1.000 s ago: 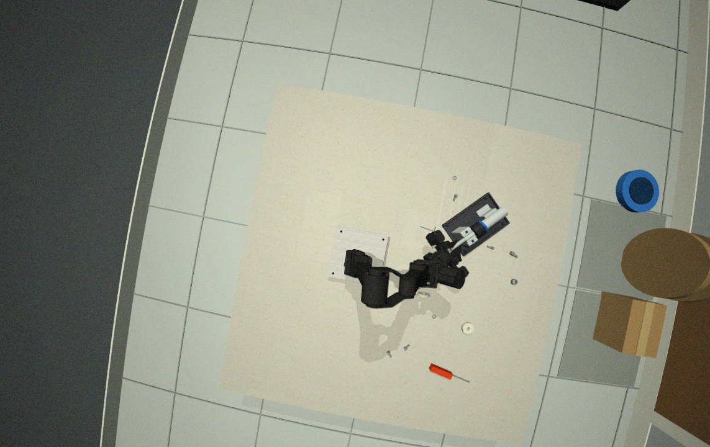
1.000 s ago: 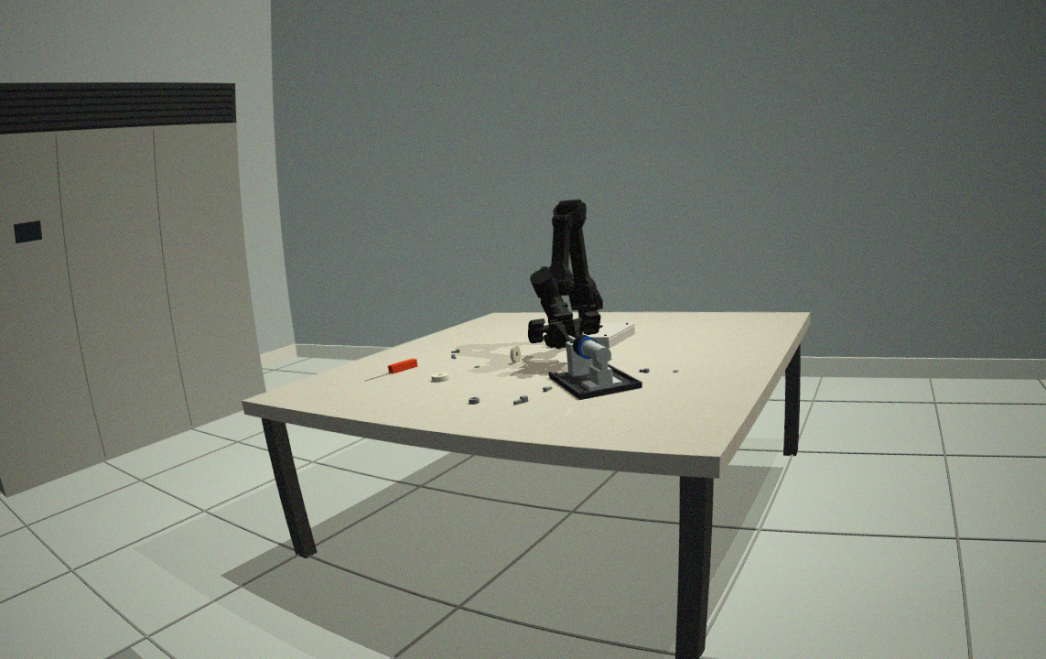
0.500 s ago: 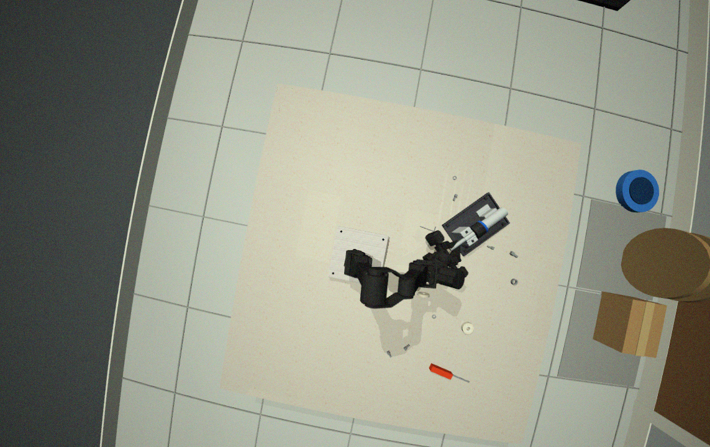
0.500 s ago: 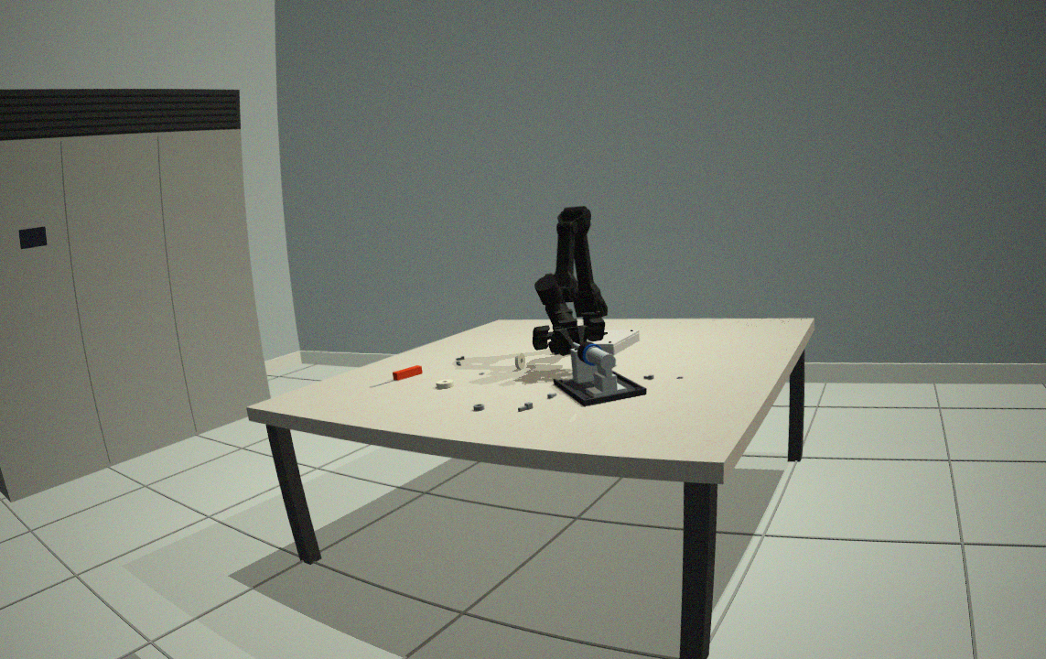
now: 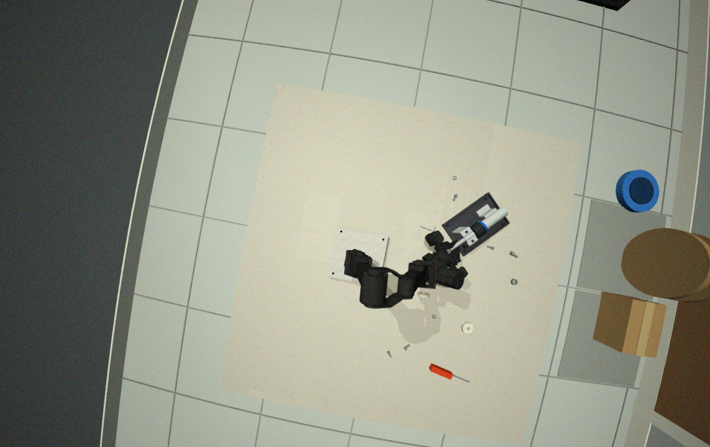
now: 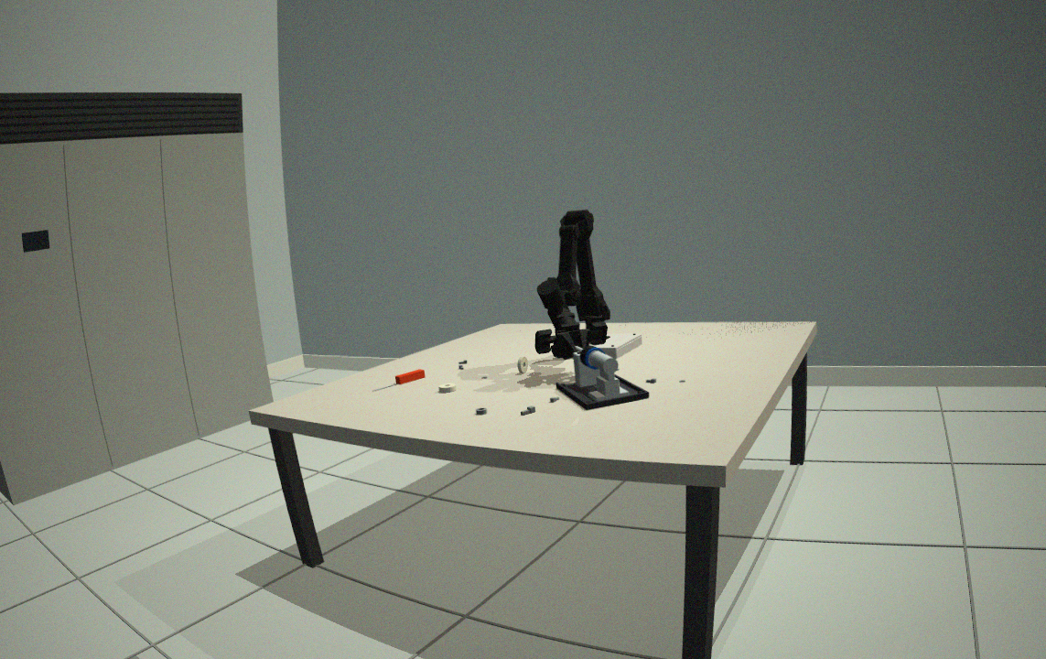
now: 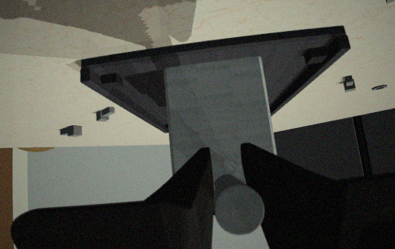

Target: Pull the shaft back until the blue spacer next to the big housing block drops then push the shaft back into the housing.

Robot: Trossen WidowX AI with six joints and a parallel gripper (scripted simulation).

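The grey shaft lies 40 mm ahead of my gripper tip, 50 mm to the left of it and 20 mm above it. Also, from my gripper tip: white ring (150 mm ahead, 320 mm to the right, 60 mm below); blue spacer (70 mm ahead, 80 mm to the left, 20 mm above).
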